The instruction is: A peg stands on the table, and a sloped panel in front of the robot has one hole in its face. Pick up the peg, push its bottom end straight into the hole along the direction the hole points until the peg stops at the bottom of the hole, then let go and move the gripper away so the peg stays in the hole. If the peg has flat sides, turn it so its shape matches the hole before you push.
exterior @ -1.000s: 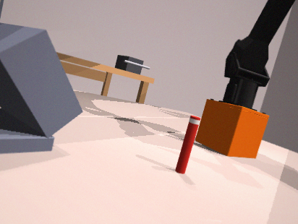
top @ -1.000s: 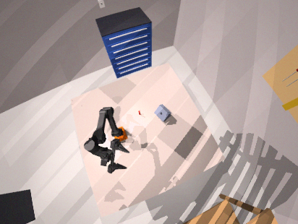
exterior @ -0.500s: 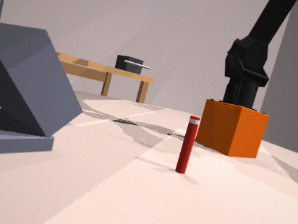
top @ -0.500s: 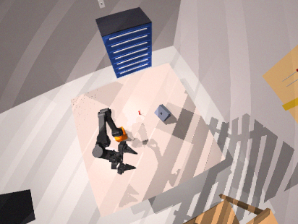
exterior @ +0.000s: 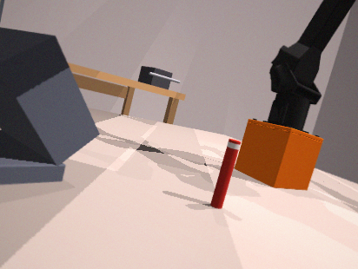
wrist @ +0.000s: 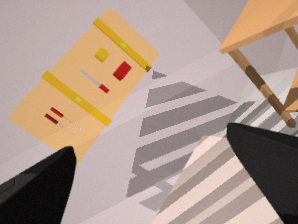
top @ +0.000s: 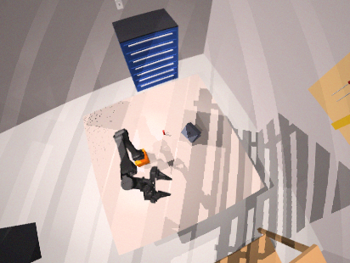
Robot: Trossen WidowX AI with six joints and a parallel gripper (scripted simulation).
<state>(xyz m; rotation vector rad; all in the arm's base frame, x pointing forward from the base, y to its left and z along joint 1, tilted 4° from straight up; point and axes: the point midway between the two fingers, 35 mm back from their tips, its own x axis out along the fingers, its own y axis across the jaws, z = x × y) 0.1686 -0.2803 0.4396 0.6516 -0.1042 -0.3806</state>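
Right now my gripper tip is 480 mm to the right of the red round peg, 480 mm above it and 50 mm short of it. Round my gripper tip: sloped panel 460 mm below, 400 mm to the left, 270 mm ahead.
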